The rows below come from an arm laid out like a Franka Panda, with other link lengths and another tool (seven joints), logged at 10 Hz.
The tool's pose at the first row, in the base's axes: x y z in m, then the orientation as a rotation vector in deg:
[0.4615 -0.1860 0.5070 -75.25 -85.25 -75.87]
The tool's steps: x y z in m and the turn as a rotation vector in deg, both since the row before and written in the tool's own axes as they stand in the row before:
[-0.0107 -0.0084 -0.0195 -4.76 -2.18 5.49]
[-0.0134 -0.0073 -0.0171 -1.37 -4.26 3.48]
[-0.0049 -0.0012 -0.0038 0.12 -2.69 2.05]
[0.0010 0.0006 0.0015 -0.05 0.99 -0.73]
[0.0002 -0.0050 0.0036 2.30 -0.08 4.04]
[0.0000 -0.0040 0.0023 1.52 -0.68 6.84]
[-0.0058 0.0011 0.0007 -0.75 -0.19 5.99]
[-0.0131 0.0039 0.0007 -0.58 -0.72 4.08]
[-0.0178 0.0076 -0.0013 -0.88 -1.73 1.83]
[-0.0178 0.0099 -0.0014 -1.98 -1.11 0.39]
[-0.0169 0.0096 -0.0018 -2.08 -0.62 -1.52]
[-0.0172 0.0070 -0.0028 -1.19 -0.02 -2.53]
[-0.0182 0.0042 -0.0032 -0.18 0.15 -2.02]
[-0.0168 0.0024 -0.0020 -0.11 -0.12 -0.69]
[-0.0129 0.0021 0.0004 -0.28 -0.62 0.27]
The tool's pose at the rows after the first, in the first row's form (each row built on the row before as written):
[0.4536 -0.2068 0.4987 -83.19 -79.66 -75.51]
[0.4447 -0.2252 0.4884 -89.45 -78.55 -72.06]
[0.4429 -0.2300 0.4847 -92.60 -78.33 -69.03]
[0.4438 -0.2284 0.4852 -91.46 -78.39 -70.14]
[0.4397 -0.2240 0.4839 -91.91 -75.52 -65.73]
[0.4362 -0.2211 0.4832 -94.51 -70.06 -59.89]
[0.4363 -0.2224 0.4774 -97.80 -64.25 -56.62]
[0.4363 -0.2263 0.4643 -100.34 -60.61 -53.95]
[0.4367 -0.2344 0.4467 -102.84 -59.67 -52.04]
[0.4385 -0.2437 0.4286 -105.31 -59.41 -52.22]
[0.4400 -0.2536 0.4118 -106.86 -60.74 -54.01]
[0.4392 -0.2641 0.3962 -106.89 -63.00 -56.28]
[0.4361 -0.2745 0.3807 -106.15 -64.94 -57.68]
[0.4327 -0.2829 0.3662 -106.05 -65.69 -58.05]
[0.4309 -0.2879 0.3542 -106.81 -65.69 -57.60]

